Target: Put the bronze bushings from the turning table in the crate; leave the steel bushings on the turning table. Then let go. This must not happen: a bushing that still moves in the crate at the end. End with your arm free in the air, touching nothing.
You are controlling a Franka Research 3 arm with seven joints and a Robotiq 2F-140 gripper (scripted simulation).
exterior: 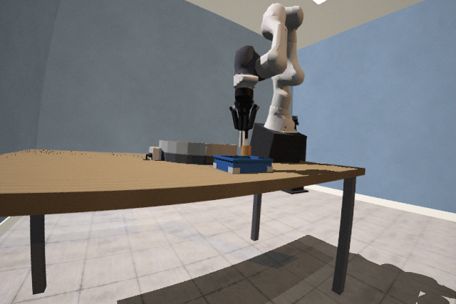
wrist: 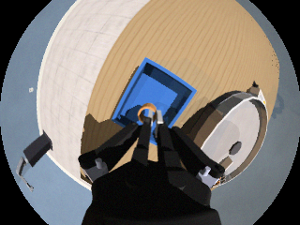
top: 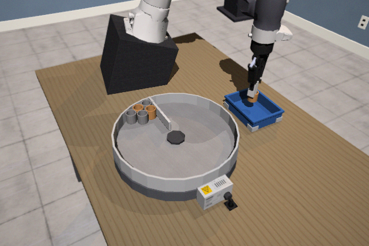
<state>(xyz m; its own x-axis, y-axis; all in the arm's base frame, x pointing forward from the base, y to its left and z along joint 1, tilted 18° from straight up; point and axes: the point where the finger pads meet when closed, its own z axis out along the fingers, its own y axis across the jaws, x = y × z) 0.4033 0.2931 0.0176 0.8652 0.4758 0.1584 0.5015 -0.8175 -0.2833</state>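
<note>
Now: the blue crate 1 cm to the left of my hand and 10 cm below it. The rest, counted from my hand: grey turning table (7 cm ahead, 35 cm to the right, 7 cm below).
</note>
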